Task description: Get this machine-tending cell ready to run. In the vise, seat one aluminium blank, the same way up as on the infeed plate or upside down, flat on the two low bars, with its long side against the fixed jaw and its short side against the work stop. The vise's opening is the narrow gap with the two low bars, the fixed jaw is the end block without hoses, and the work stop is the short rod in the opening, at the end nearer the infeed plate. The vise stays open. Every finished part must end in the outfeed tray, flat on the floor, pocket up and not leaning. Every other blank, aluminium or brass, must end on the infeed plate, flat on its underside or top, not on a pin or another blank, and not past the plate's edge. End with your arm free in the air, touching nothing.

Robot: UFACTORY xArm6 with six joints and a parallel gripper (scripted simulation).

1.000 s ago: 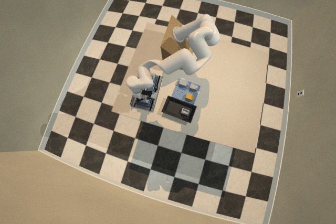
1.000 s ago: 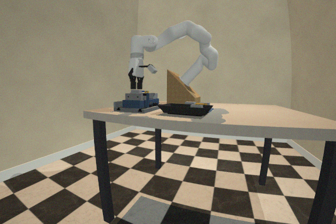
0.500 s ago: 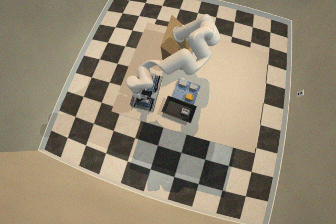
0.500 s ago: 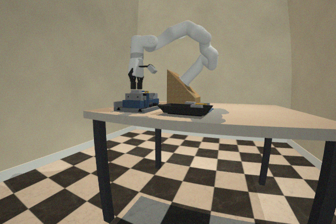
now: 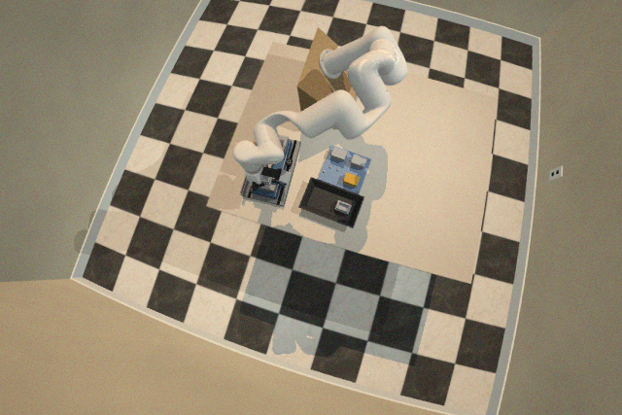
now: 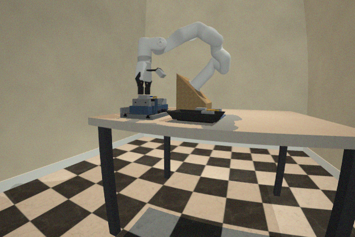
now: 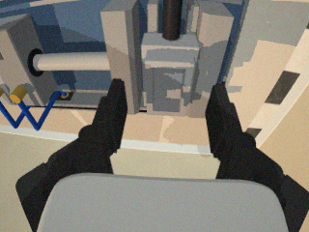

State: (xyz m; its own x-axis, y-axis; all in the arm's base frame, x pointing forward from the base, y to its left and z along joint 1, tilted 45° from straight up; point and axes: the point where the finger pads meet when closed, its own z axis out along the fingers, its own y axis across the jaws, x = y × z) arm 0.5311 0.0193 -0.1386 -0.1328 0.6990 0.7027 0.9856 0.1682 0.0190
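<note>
My hand is 3 cm short of the fixed jaw, 1 cm to the right of it and 6 cm above it. Also, from my hand: push rod: 9 cm behind, 1 cm to the right, 6 cm below; then dark work stop rod: 1 cm behind, 5 cm to the left, 5 cm below; then vise: 7 cm behind, 1 cm to the right, 10 cm below.
</note>
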